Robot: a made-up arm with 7 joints.
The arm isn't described. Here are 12 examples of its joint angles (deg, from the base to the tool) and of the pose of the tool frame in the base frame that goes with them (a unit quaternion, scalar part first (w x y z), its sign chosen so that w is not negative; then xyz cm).
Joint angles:
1: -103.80 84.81 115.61 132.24 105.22 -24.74 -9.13
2: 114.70 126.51 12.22 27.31 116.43 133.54 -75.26
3: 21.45 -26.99 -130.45 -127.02 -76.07 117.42 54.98
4: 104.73 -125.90 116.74 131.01 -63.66 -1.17 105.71
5: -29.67 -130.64 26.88 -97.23 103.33 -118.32 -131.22
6: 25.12 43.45 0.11 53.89 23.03 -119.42 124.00
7: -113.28 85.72 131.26 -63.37 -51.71 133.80 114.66
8: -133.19 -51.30 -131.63 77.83 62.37 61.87 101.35
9: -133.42 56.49 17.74 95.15 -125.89 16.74 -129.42
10: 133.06 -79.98 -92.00 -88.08 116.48 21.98 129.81
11: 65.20 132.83 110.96 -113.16 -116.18 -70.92 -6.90
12: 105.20 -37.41 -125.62 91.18 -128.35 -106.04 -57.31
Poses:
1: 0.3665 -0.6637 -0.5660 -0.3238 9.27 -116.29 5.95
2: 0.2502 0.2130 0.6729 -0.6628 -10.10 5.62 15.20
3: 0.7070 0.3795 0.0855 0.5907 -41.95 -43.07 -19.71
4: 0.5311 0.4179 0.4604 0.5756 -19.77 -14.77 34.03
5: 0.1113 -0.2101 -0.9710 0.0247 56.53 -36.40 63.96
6: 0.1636 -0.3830 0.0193 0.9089 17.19 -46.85 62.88
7: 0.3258 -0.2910 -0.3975 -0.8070 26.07 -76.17 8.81
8: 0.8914 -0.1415 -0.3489 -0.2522 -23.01 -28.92 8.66
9: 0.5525 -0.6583 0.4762 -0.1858 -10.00 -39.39 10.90
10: 0.2840 -0.3344 0.6091 -0.6607 5.41 -2.74 20.15
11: 0.4596 -0.7239 -0.5044 -0.1013 12.08 -97.55 21.43
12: 0.5803 0.3540 0.1199 0.7236 -2.76 -70.75 -2.78
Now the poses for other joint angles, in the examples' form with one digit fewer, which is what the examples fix.
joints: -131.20 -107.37 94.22 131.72 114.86 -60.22 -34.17
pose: 0.128 0.280 0.294 -0.905 56.2 25.0 2.3
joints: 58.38 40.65 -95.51 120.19 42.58 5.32 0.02
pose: 0.625 0.460 0.392 -0.494 34.1 17.0 48.4
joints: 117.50 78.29 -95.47 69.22 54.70 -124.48 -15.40
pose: 0.523 0.540 0.599 -0.277 11.9 21.4 77.7
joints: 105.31 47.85 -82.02 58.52 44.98 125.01 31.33
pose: 0.247 -0.288 -0.778 -0.501 41.4 -35.6 41.9
